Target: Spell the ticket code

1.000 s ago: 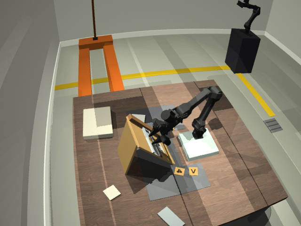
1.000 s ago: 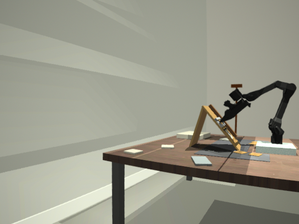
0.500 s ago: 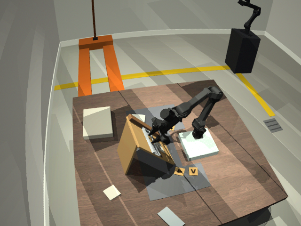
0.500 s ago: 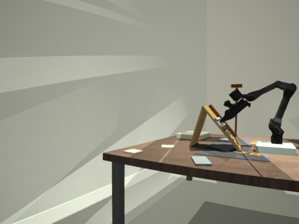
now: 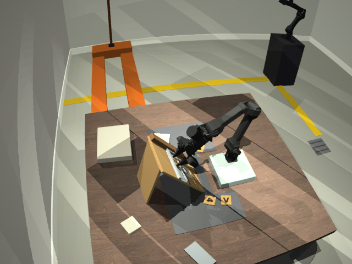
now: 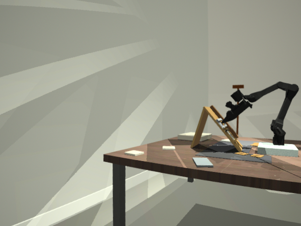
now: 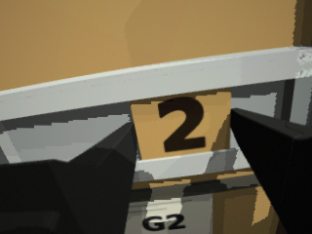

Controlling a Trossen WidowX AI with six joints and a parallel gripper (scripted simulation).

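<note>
My gripper tip is 6 cm past the white ticket, 1 cm to the right of it and 7 cm above it. The rest, counted from my gripper tip: white card: 2 cm ahead, 32 cm to the right, 16 cm below; cream box: 31 cm ahead, 33 cm to the right, 15 cm below; grey mat: 15 cm behind, 4 cm to the right, 16 cm below.
</note>
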